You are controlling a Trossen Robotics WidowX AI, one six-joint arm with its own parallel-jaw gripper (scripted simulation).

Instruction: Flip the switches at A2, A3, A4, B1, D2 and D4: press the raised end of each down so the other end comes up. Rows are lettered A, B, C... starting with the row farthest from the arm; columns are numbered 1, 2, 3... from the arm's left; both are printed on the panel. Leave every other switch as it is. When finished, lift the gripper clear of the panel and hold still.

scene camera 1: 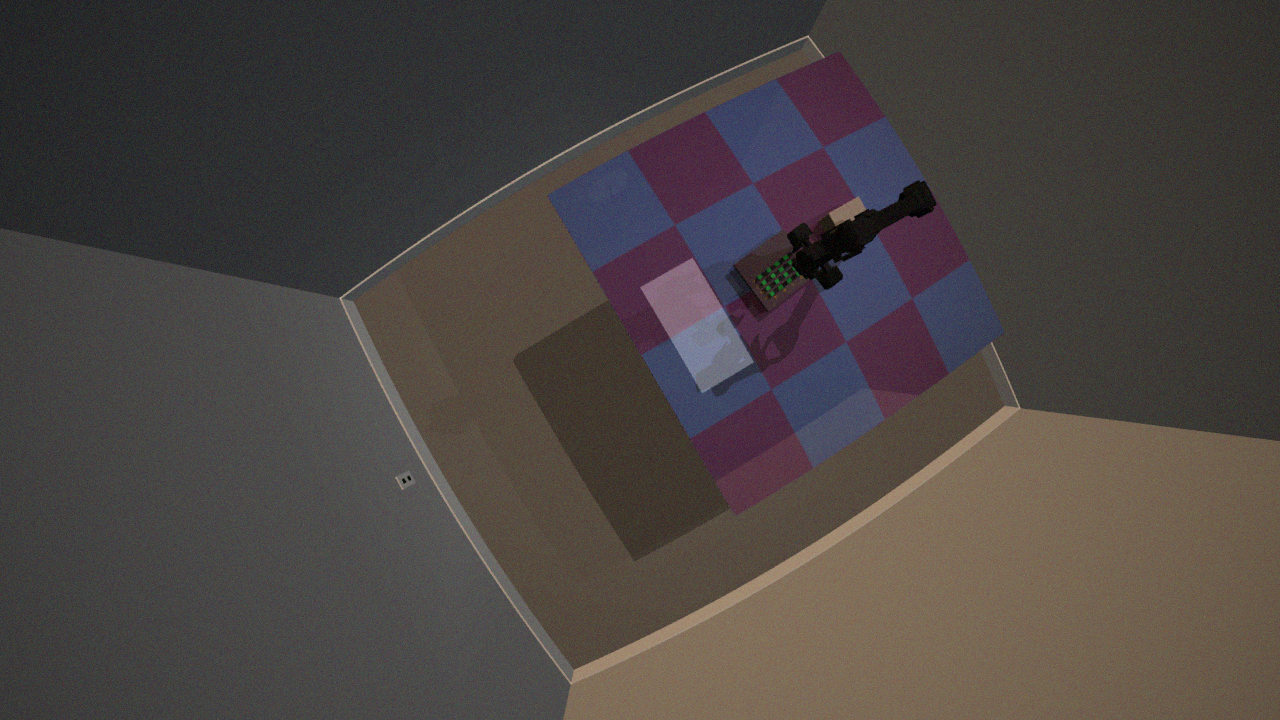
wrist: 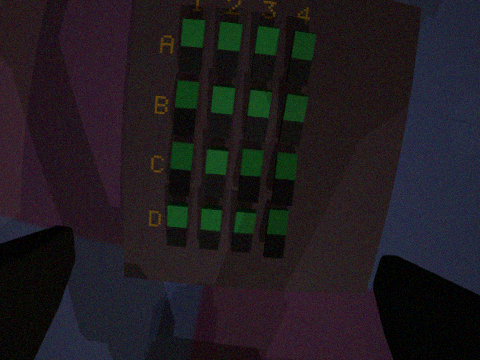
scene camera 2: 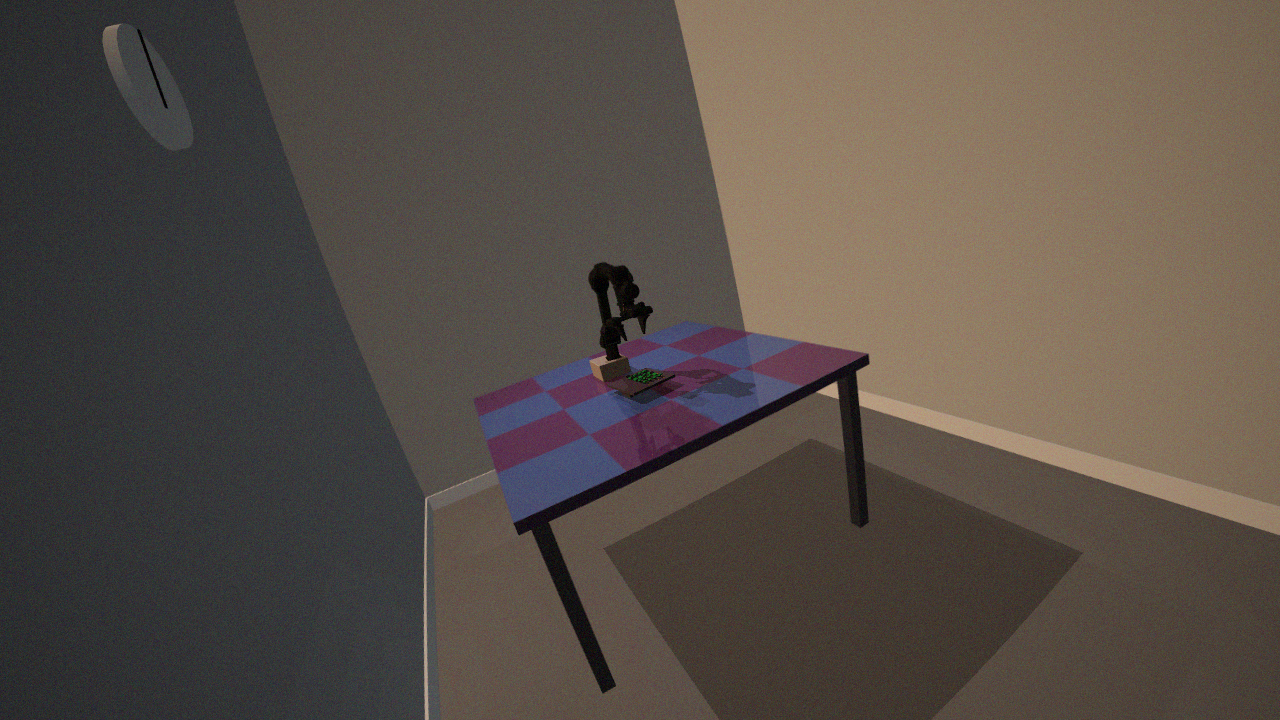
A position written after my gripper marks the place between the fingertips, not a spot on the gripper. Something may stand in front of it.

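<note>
Nothing is held by my gripper (scene camera 1: 802,263), which is open; the wrist view (wrist: 227,261) shows it too, and so does scene camera 2 (scene camera 2: 635,337). I see a switch (wrist: 300,58) and a switch (wrist: 277,224). There is also a switch (wrist: 267,38), along with a switch (wrist: 184,117) and a switch (wrist: 210,218).
</note>
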